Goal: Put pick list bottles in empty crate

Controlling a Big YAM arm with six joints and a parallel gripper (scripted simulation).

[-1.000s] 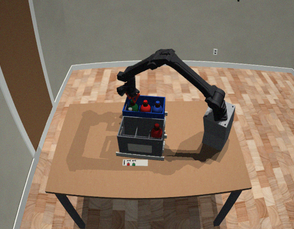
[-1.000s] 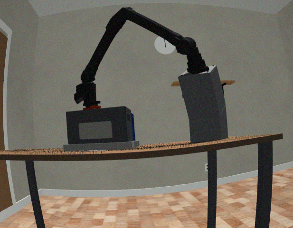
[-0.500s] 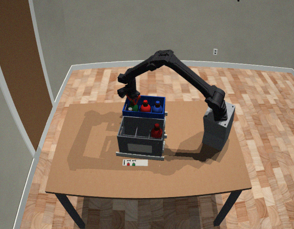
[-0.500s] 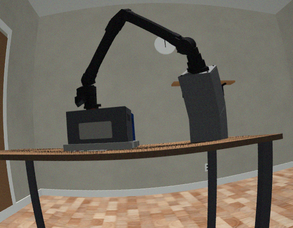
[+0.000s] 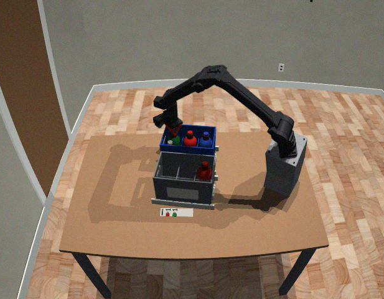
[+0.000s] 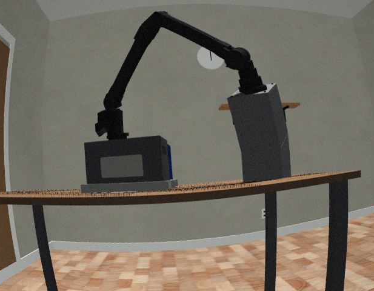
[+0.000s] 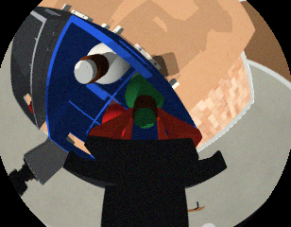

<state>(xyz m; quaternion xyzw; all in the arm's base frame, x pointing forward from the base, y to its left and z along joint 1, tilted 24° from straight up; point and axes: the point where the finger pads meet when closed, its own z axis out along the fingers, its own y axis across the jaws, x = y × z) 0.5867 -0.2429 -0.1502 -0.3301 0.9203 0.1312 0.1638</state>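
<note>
The green-labelled bottle is 60 mm below my hand. The rest, counted from my hand: blue-labelled bottle 180 mm behind, 10 mm to the left, 60 mm below; red-labelled bottle 180 mm behind, 240 mm to the left, 60 mm below; grey crate 90 mm behind, 280 mm to the left, 70 mm below.
</note>
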